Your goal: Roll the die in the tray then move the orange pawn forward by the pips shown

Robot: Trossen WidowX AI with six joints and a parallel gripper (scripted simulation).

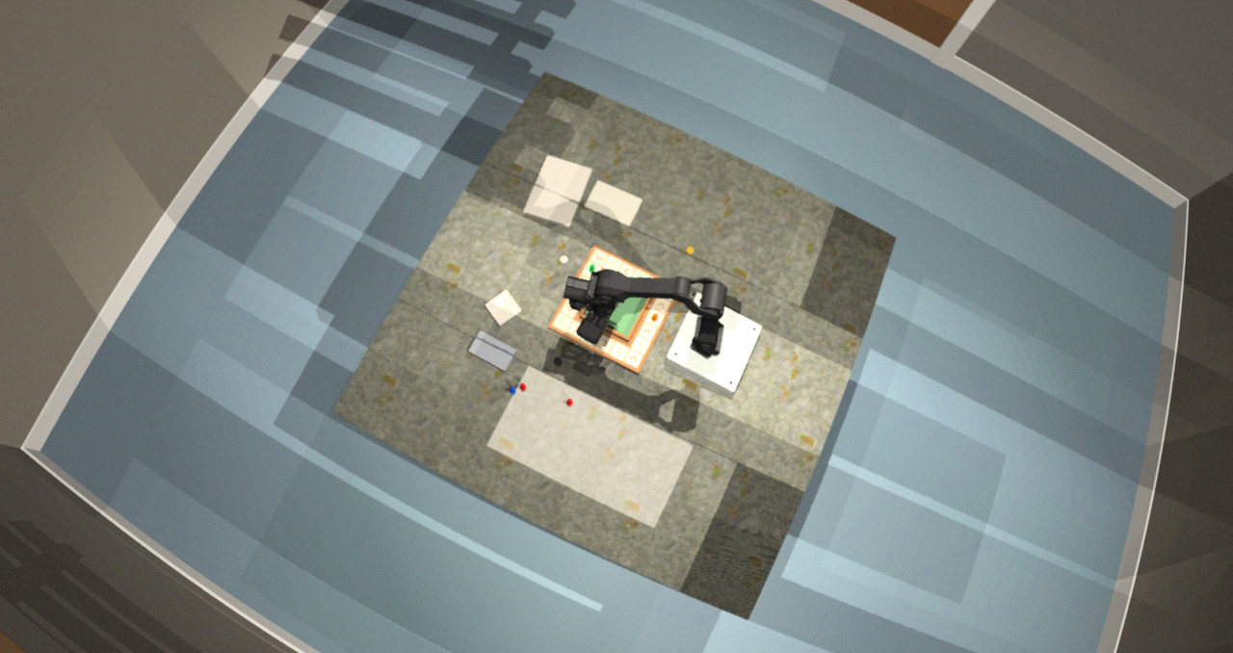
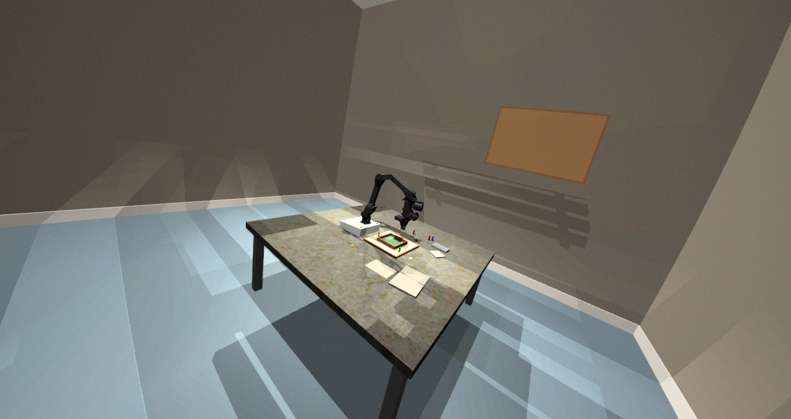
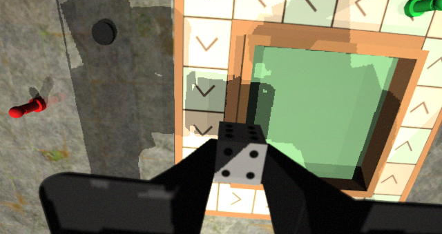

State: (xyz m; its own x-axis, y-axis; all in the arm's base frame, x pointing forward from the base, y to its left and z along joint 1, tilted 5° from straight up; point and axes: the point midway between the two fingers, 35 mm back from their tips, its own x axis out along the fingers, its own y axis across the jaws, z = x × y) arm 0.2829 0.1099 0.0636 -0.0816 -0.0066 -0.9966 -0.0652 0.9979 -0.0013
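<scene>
My gripper tip is now 12 cm past the orange pawn, 11 cm to the left of it and 8 cm above it. Round my gripper tip: dark disc (4 cm ahead, 14 cm to the left, 11 cm below); white disc (20 cm ahead, 13 cm to the right, 11 cm below); green pawn (11 cm ahead, 14 cm to the right, 8 cm below).
</scene>
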